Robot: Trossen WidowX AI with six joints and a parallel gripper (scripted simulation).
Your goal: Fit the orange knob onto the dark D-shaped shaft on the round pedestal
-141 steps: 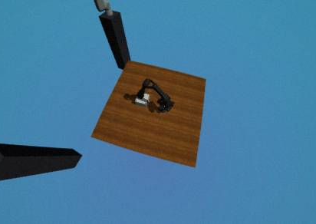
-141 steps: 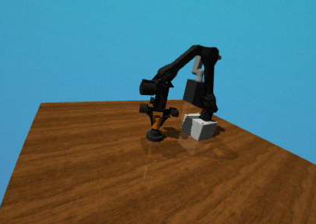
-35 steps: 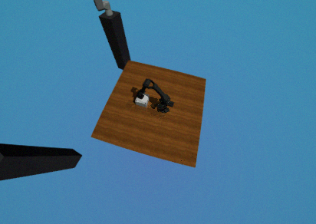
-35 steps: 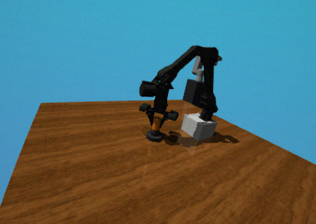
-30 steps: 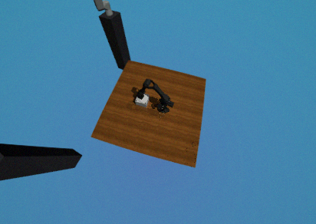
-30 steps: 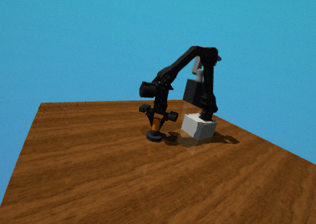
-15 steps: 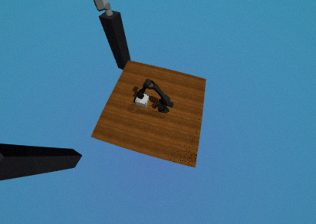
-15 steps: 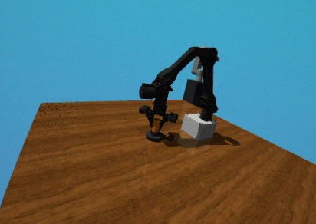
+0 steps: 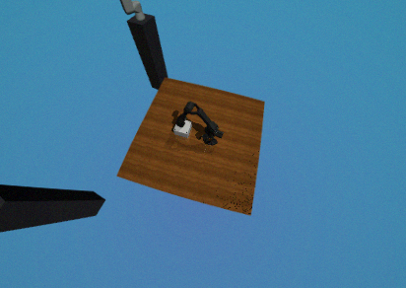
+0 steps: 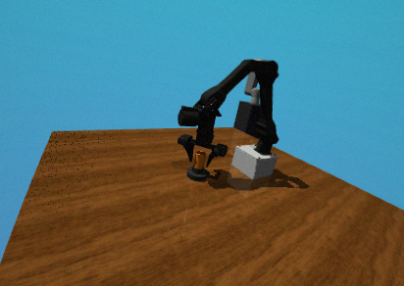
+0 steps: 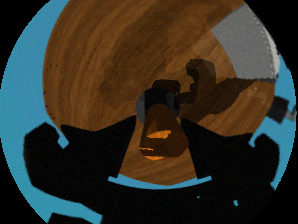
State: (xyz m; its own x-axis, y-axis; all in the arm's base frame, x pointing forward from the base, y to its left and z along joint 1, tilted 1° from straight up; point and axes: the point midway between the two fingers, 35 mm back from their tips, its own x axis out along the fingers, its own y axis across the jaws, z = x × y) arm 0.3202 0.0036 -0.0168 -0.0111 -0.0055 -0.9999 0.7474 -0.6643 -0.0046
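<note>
Now: the orange knob 2 cm above my gripper tip. From my gripper tip the other things lie so: round dark pedestal 2 cm below.
</note>
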